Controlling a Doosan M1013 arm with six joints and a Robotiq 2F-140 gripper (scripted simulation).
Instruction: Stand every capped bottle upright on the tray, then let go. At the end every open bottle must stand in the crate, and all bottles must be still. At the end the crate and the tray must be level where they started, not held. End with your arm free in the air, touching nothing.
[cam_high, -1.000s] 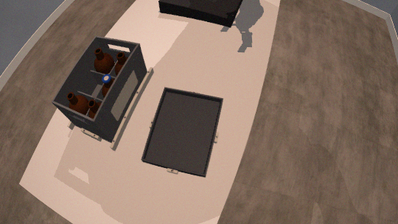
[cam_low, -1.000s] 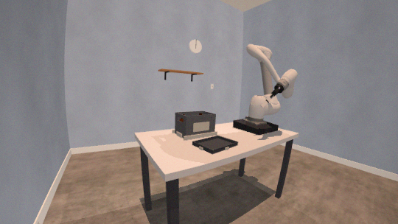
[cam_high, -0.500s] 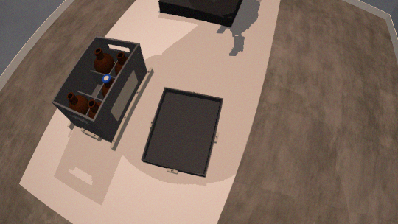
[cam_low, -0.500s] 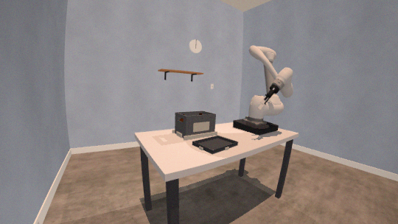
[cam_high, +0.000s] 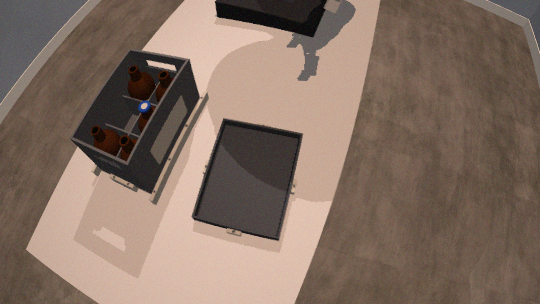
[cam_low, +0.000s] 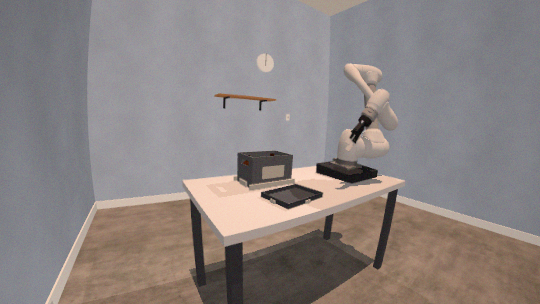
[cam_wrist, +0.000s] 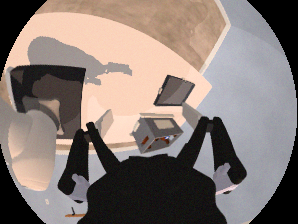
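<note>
Right now my hand is 36 cm short of the dark grey crate, 31 cm to the left of it and 17 cm above it. Round my hand: dark tray 37 cm ahead, 3 cm to the right, 24 cm below; bottle 36 cm ahead, 26 cm to the right, 16 cm below.
</note>
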